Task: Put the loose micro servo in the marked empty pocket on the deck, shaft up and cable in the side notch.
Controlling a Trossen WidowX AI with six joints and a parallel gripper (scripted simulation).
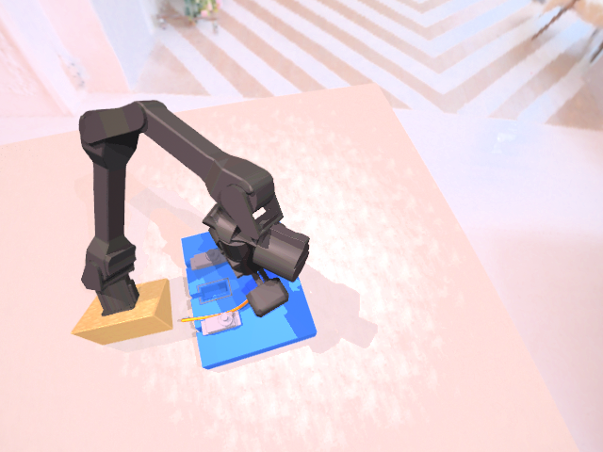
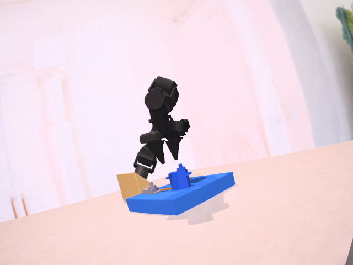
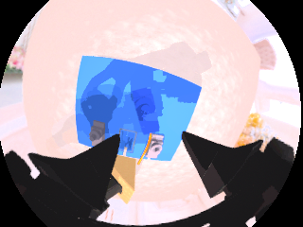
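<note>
The blue deck lies 2 cm ahead of my gripper tip, 3 cm to the left of it and 12 cm below it.
</note>
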